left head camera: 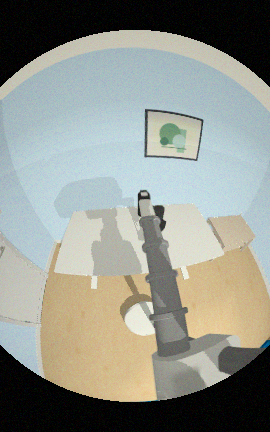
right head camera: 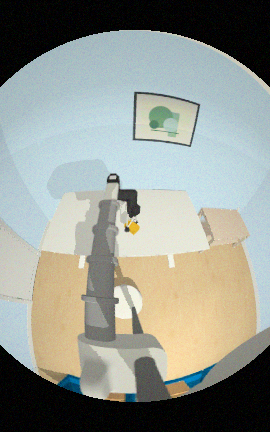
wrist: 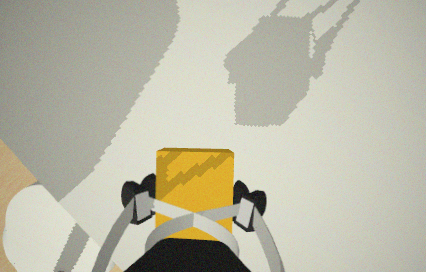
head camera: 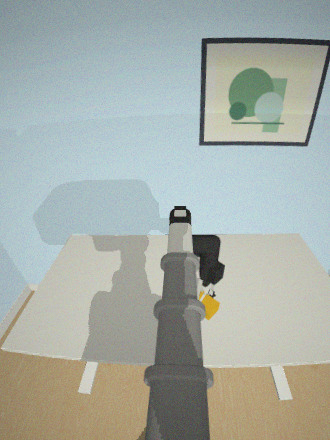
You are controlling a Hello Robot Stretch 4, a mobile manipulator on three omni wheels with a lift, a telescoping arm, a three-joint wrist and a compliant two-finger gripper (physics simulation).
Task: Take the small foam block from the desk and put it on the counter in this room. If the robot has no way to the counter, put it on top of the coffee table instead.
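Places are measured from the robot's base along level axes (x ahead, y left, z up), in metres.
Where they show: gripper, between the fingertips: [right head camera: 131,227] [wrist: 195,193]; robot's base, origin of its link: [left head camera: 143,317] [right head camera: 124,300].
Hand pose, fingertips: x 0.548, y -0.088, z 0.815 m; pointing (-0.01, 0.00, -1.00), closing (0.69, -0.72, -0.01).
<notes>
Each offset is from my fingertips to the top centre of the thing. "*": to the spot under its first point. Level surfaces: height alone.
The small foam block, a yellow block {dy -0.003, dx -0.002, dz +0.039 m} [head camera: 210,307] [right head camera: 133,227] [wrist: 200,172], is between the two fingertips of my gripper [right head camera: 131,224] [wrist: 195,193], which is shut on it with a pad against each side. The block is held above the white desk {dz -0.122 m} [head camera: 270,320] [left head camera: 185,240] [right head camera: 170,225] [wrist: 350,175]; its shadow lies apart from it on the desk top in the wrist view. The arm partly hides the gripper in the head camera view, and the block is hidden in the left head view. I cannot identify a counter or coffee table for certain.
A white round object [left head camera: 137,320] [right head camera: 129,302] stands on the floor before the desk. A tan piece of furniture {* dy -1.365, dx +0.203, dz -0.392 m} [left head camera: 232,232] [right head camera: 227,225] stands right of the desk. A pale cabinet or door [left head camera: 17,285] [right head camera: 15,270] is at left. The wall behind the desk holds a framed picture [head camera: 255,95].
</notes>
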